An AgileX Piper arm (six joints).
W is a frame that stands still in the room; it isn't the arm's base.
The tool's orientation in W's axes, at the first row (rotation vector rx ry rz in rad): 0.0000, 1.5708, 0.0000
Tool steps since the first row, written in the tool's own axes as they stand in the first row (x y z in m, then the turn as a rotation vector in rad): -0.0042, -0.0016, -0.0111, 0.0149, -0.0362, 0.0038; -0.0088, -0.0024, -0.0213, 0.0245, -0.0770, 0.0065; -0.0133, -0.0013, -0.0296, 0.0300, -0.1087, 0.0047; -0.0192, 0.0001, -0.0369, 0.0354, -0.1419, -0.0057; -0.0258, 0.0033, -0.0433, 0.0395, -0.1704, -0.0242; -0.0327, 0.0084, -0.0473, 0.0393, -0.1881, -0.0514; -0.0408, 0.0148, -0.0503, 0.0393, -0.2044, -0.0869; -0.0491, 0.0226, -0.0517, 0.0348, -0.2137, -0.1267; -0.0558, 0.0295, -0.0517, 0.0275, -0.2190, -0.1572
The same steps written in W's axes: -0.0111, -0.0016, 0.0042, 0.0038, -0.0362, -0.0149; -0.0213, -0.0024, 0.0088, 0.0065, -0.0770, -0.0245; -0.0296, -0.0013, 0.0133, 0.0047, -0.1087, -0.0300; -0.0369, 0.0001, 0.0192, -0.0057, -0.1419, -0.0354; -0.0433, 0.0033, 0.0258, -0.0242, -0.1704, -0.0395; -0.0473, 0.0084, 0.0327, -0.0514, -0.1881, -0.0393; -0.0503, 0.0148, 0.0408, -0.0869, -0.2044, -0.0393; -0.0517, 0.0226, 0.0491, -0.1267, -0.2137, -0.0348; -0.0517, 0.0295, 0.0558, -0.1572, -0.2190, -0.0275
